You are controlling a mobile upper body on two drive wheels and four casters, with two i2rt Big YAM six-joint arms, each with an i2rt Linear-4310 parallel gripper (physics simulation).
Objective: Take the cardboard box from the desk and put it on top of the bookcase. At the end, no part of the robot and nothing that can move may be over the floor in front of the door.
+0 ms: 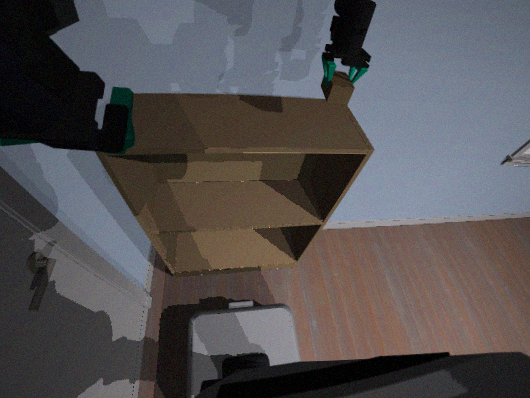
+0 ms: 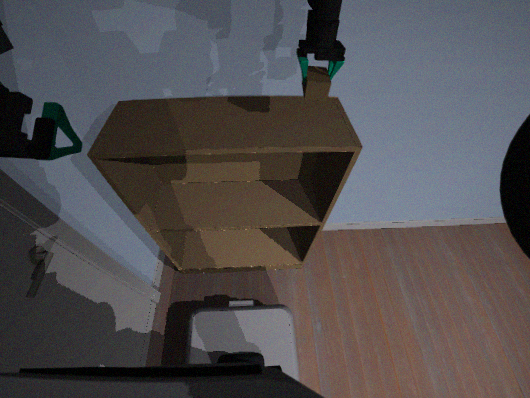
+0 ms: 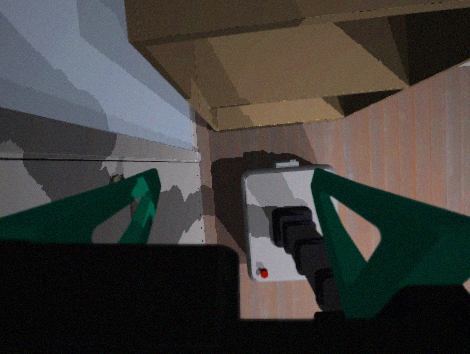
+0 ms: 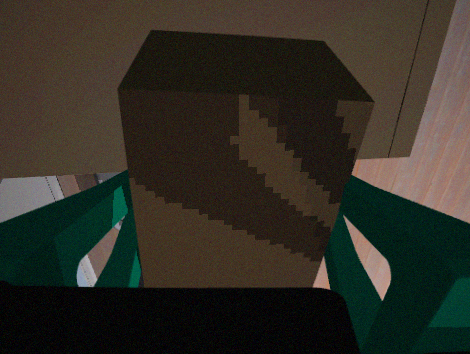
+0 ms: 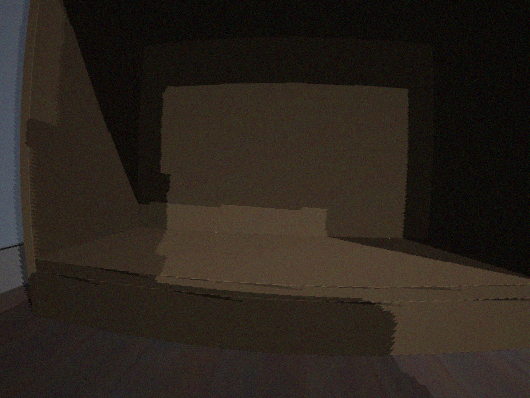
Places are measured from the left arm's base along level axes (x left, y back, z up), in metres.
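Pixels of known places: left gripper, fingertip midpoint: (image 1: 95, 138) (image 2: 51, 146) (image 3: 235, 177); right gripper, fingertip midpoint: (image 1: 336, 88) (image 2: 315, 84) (image 4: 234, 176).
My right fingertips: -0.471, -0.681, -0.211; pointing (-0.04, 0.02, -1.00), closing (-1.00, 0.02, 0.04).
Observation:
Ahead of a thing's pixels: the offset from my right fingertips to its top centre, as dx, dy, dz. "*": to the spot under its first point. Level surfaces: height alone.
The brown cardboard box @[+0.001, +0.000, +0.029] (image 1: 341, 93) (image 2: 318, 84) (image 4: 225, 150) is upright between the green fingers of my right gripper (image 1: 341, 80) (image 2: 319, 75) (image 4: 234, 176), which is shut on it. The box appears over the back right part of the top of the brown bookcase (image 1: 225, 122) (image 2: 215, 127) (image 3: 225, 17) (image 4: 60, 75) (image 5: 200, 320); whether it touches the top cannot be told. My left gripper (image 3: 235, 177) is open and empty, near the bookcase's left end. The grey door (image 1: 95, 335) (image 2: 85, 300) is at lower left. The desk does not show.
A door handle @[* +0.774, +0.367, -0.292] (image 1: 39, 272) (image 2: 37, 270) sticks out at the left. My light grey base (image 1: 270, 330) (image 2: 270, 330) (image 3: 260, 195) stands close in front of the bookcase, beside the door. A blue wall (image 1: 440, 100) (image 2: 430, 100) is behind the bookcase. Wooden floor @[dz -1.199] (image 1: 390, 280) (image 2: 390, 290) lies at the right.

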